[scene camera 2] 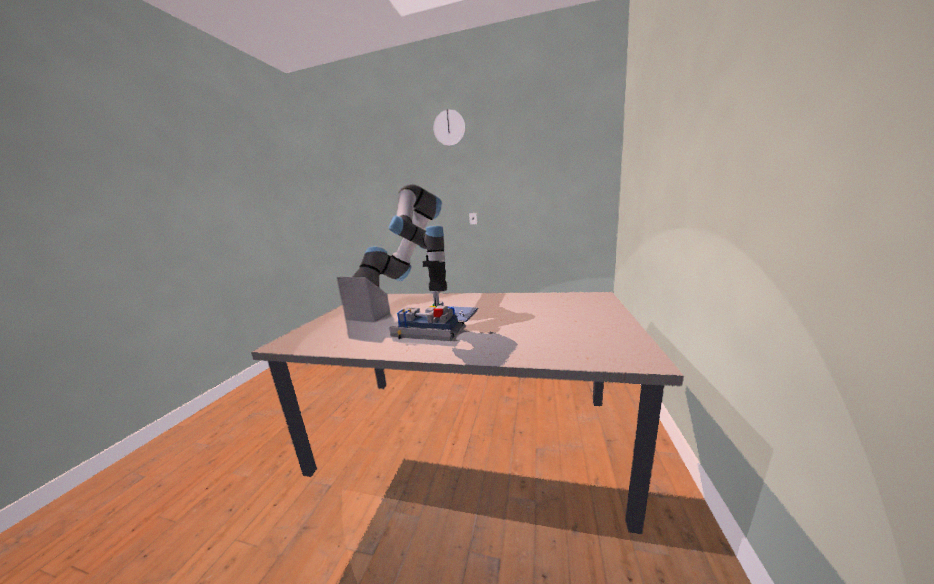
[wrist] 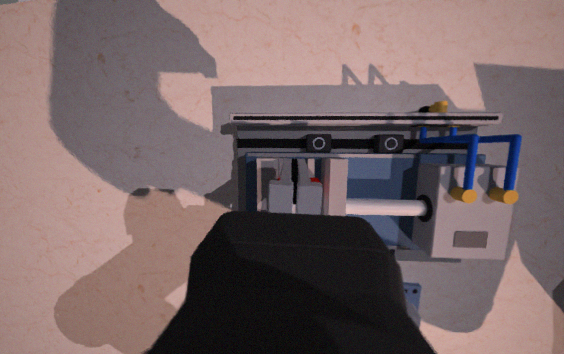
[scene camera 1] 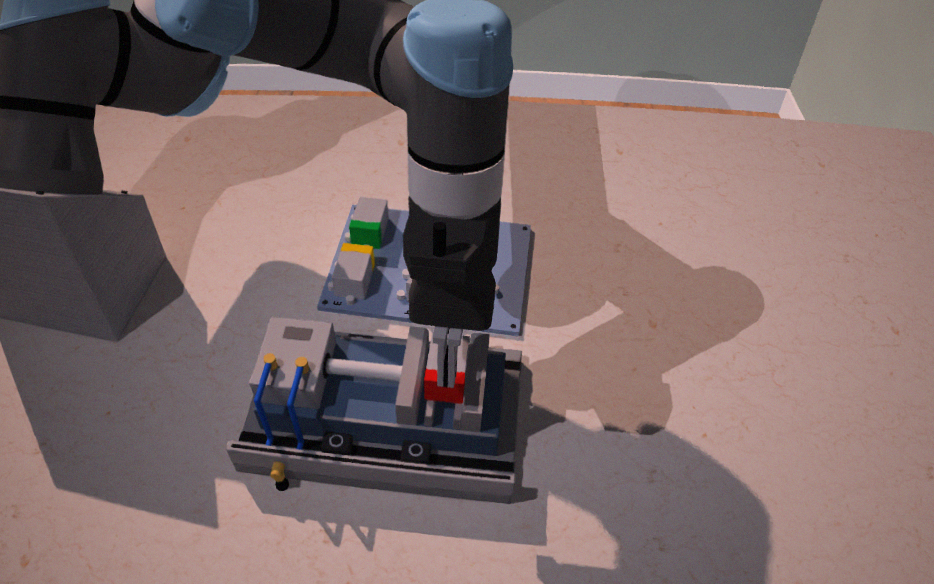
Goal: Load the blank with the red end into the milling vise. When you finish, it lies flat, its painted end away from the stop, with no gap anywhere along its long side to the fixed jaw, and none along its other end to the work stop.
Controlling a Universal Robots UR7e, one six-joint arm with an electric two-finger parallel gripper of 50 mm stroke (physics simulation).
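The blank with the red end lies in the blue-bodied milling vise, between the moving jaw and the fixed jaw. It looks flat, its red end facing the front rail. In scene camera 1 the red end looks close to the fixed jaw; whether they touch is unclear. The fingers and gripper body hide much of the blank and its far end; I cannot make out the work stop. My gripper is shut and empty, its tips at the red end; contact is unclear.
A blue plate behind the vise holds a green-ended blank and a yellow-ended blank. A grey housing with blue hoses stands at the vise's rod end. A rail runs along the front.
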